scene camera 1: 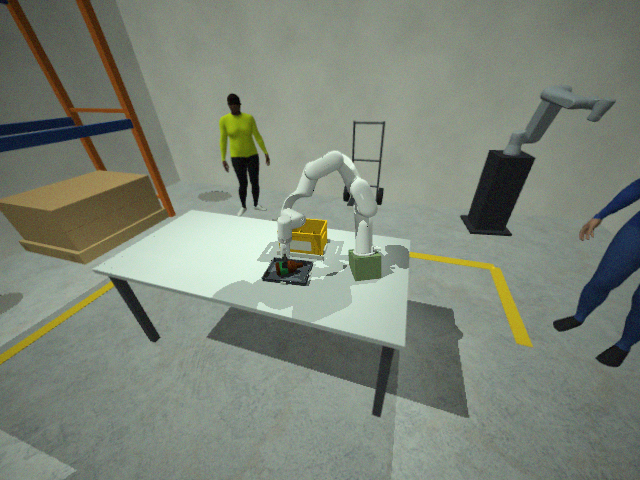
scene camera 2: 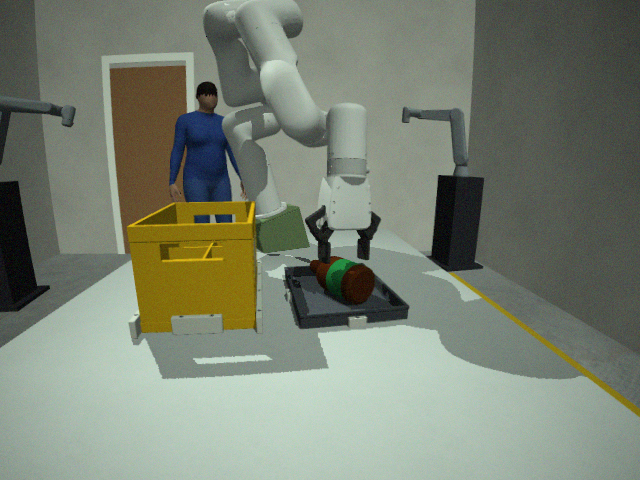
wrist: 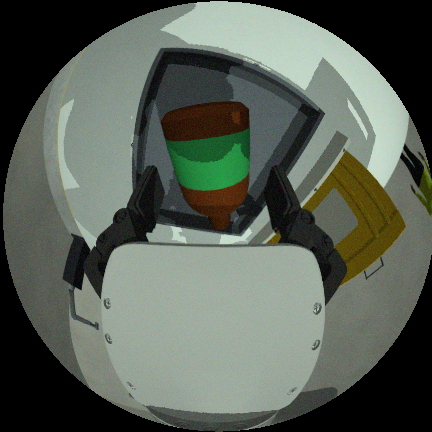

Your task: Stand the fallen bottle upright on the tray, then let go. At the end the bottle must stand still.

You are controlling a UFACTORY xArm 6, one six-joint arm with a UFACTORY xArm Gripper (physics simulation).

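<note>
The brown bottle with a green band lies on its side in the dark shallow tray. In scene camera 2 its base faces the camera and its neck points back to the left. My gripper is open and empty and points down just above the bottle. In the wrist view the fingers stand on either side of the bottle's shoulder part, apart from it, with the neck towards the palm. In scene camera 2 one fingertip overlaps the bottle's upper edge.
A yellow crate stands beside the tray on the white table. The arm's green base block is on the tray's other side. Small white blocks sit against the tray and crate. Two people stand off the table.
</note>
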